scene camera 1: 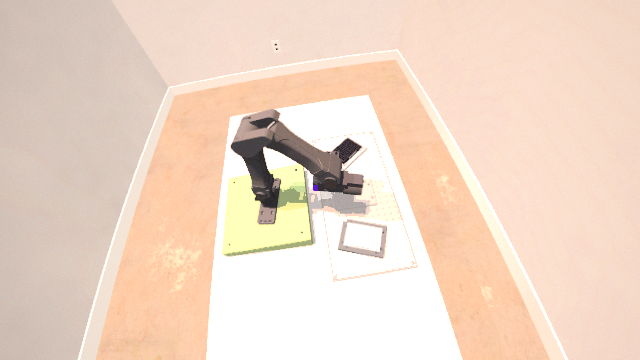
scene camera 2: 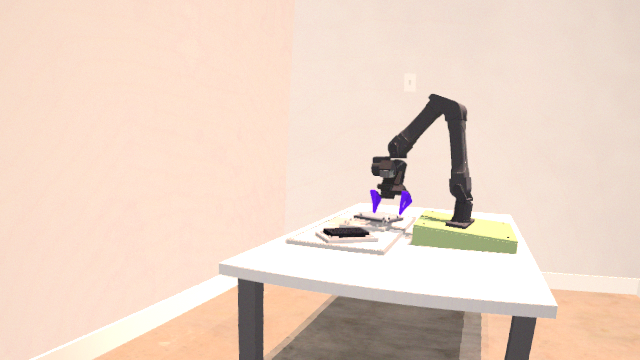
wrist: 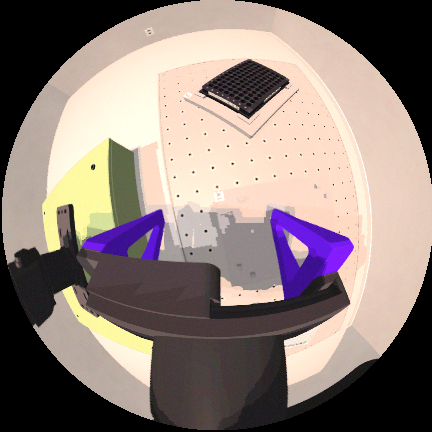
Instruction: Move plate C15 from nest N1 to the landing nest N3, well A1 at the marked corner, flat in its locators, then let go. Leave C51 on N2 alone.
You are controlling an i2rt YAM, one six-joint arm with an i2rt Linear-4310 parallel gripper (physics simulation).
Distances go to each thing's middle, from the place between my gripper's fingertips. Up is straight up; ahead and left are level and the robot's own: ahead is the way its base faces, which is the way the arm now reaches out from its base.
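My gripper's 50 mm above the corner-bracket nest (wrist: 248, 127), 50 mm short of it and 200 mm to the right of it. Then there's the grey-framed white tray (scene camera 1: 360, 236), which is 40 mm below my hand, 110 mm ahead of it and 210 mm to the right of it. The black well plate (wrist: 245, 87) is also 40 mm below my hand, but 60 mm ahead of it and 200 mm to the left of it.
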